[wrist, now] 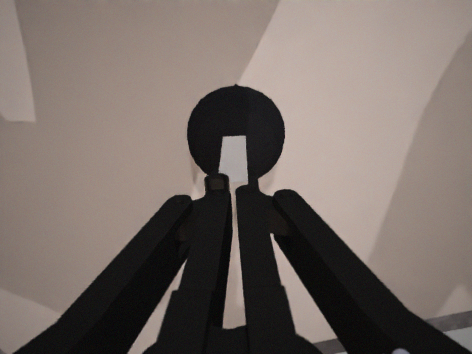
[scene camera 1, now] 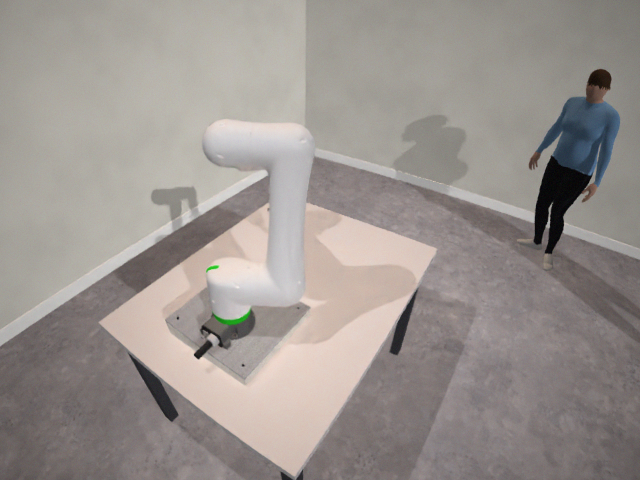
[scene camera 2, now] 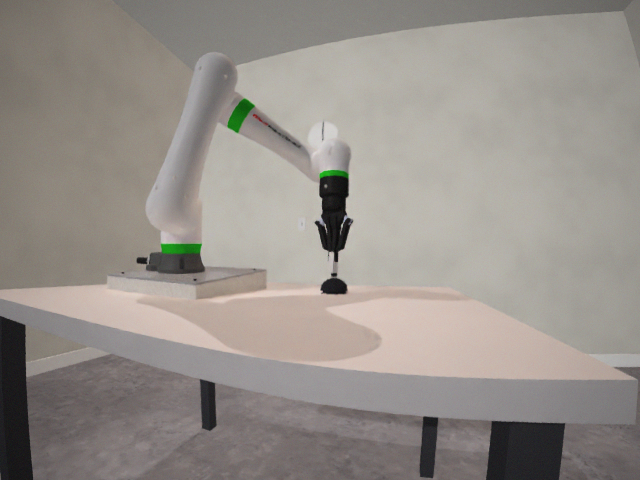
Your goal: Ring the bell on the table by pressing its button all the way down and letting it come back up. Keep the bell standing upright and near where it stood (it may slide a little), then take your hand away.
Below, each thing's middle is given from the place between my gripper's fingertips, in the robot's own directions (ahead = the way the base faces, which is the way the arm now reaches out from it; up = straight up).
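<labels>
Present position of my gripper: 3 cm above the dome-shaped bell (wrist: 235,110), 1 cm to the right of it.
</labels>
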